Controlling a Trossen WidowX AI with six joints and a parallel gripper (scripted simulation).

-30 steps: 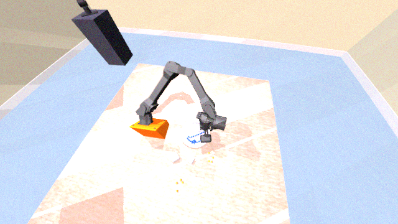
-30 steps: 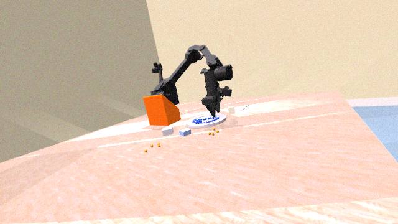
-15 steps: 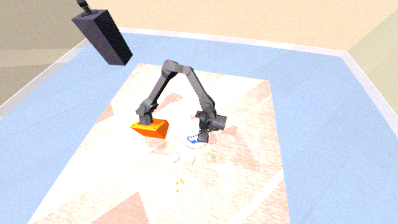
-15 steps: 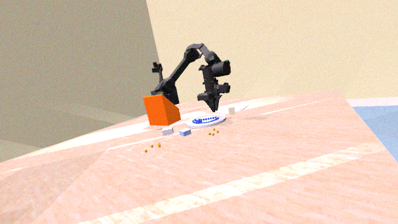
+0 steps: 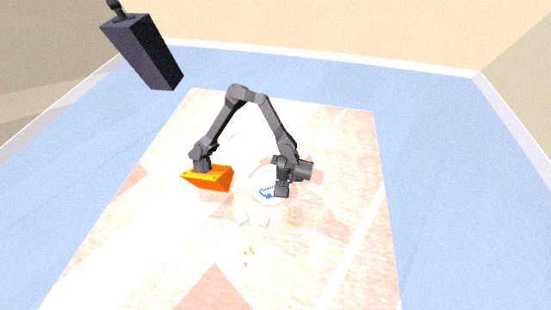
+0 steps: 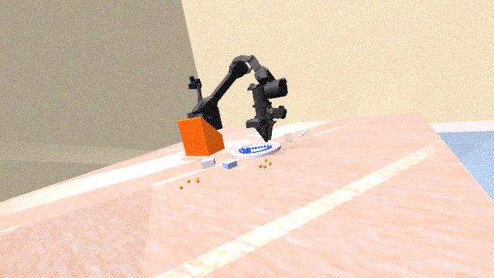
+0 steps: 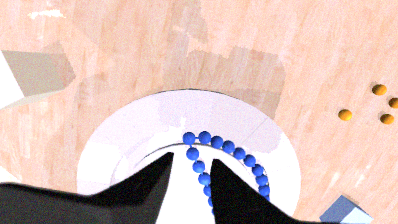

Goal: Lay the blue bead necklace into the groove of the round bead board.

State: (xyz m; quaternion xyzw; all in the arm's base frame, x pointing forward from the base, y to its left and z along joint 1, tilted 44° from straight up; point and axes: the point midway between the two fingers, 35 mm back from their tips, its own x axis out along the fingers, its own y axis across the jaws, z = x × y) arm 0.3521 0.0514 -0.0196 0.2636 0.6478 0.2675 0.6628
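Right now my gripper tip is 60 mm past the round white bead board, 10 mm to the left of it and 30 mm above it. Round my gripper tip: white block 160 mm behind, 180 mm to the right, 20 mm below; then light blue cube 60 mm behind, 180 mm to the right, 30 mm below; then beige cube 30 mm ahead, 130 mm to the left, 20 mm below.
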